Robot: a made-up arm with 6 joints.
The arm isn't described. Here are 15 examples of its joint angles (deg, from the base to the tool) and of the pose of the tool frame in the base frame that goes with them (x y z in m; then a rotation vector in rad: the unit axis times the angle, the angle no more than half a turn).
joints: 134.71 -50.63 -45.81 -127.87 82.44 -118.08
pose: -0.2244 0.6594 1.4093 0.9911 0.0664 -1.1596
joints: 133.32 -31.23 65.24 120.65 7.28 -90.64
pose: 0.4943 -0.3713 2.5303 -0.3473 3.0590 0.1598
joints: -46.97 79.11 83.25 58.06 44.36 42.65
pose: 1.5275 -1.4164 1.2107 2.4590 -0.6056 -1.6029
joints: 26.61 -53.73 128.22 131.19 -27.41 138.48
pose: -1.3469 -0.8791 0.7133 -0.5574 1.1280 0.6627
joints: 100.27 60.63 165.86 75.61 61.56 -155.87
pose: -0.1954 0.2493 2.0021 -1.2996 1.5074 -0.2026
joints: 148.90 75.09 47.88 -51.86 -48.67 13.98
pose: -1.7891 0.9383 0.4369 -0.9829 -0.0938 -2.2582
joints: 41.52 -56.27 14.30 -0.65 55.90 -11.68
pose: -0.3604 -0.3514 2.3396 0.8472 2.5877 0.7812
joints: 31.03 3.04 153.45 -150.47 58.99 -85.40
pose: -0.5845 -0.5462 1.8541 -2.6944 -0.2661 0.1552
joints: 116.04 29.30 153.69 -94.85 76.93 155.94
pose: 0.4195 -0.1024 1.9798 -0.1304 -1.8510 0.6540
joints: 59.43 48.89 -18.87 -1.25 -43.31 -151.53
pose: 0.6687 1.1236 0.0738 -0.3142 0.1915 -0.0547
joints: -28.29 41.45 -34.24 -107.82 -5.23 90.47
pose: 1.2055 -0.6277 0.0673 -0.1631 -0.2497 0.7795
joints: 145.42 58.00 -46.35 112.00 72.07 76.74
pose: -0.6833 0.3043 -0.0491 -1.1346 0.8271 0.7903
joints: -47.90 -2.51 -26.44 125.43 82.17 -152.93
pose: 0.9056 -0.7492 1.0905 0.3890 -0.9042 0.8513
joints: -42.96 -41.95 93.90 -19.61 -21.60 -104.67
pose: -0.9107 0.9444 1.9633 0.2841 2.8057 -0.5288
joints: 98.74 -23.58 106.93 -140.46 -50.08 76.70
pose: 0.1355 -1.2071 1.9078 -0.8680 1.5636 1.0425
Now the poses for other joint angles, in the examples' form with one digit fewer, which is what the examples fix.
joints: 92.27 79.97 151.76 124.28 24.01 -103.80
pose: -0.012 1.125 2.001 0.340 2.599 -0.641
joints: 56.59 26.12 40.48 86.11 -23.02 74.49
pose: 1.087 1.322 1.869 1.820 -0.524 -1.008
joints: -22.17 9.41 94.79 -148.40 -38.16 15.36
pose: -0.011 0.079 2.618 -0.529 2.758 -0.804
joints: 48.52 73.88 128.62 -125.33 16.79 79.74
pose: 1.035 0.993 2.013 -0.008 -2.385 0.513
